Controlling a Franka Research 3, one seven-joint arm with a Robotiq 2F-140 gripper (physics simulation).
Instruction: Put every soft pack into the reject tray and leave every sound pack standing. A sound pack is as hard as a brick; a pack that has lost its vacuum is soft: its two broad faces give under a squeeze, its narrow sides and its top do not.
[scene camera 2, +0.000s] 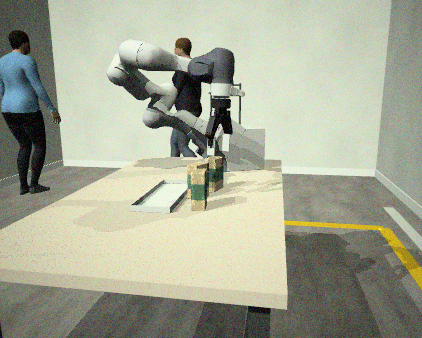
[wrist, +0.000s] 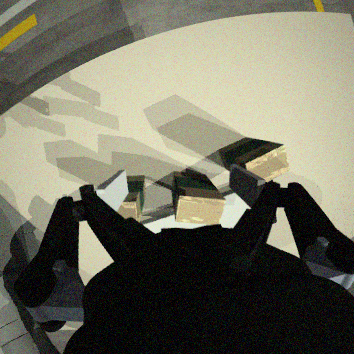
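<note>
My gripper (scene camera 2: 219, 144) (wrist: 178, 178) is open and empty, pointing down near the level of the pack tops. Three tan packs with dark green bands stand upright. The back pack (scene camera 2: 218, 172) (wrist: 131, 210) is close to the fingers; the left finger pad partly hides it in the wrist view. The middle pack (scene camera 2: 189, 183) (wrist: 200, 209) stands beside the tray, mostly hidden behind the front pack in the scene view. The front pack (scene camera 2: 198, 193) (wrist: 268, 162) stands nearest the scene camera. The white reject tray (scene camera 2: 152, 211) (wrist: 234, 212) is partly hidden by my gripper in the wrist view.
The pale table (scene camera 2: 225, 255) (wrist: 240, 65) has its edge at the right in the scene view. A translucent grey block (scene camera 2: 252, 145) is behind the arm. A person in blue (scene camera 2: 21, 82) stands left; a person in black (scene camera 2: 189, 97) is behind the arm.
</note>
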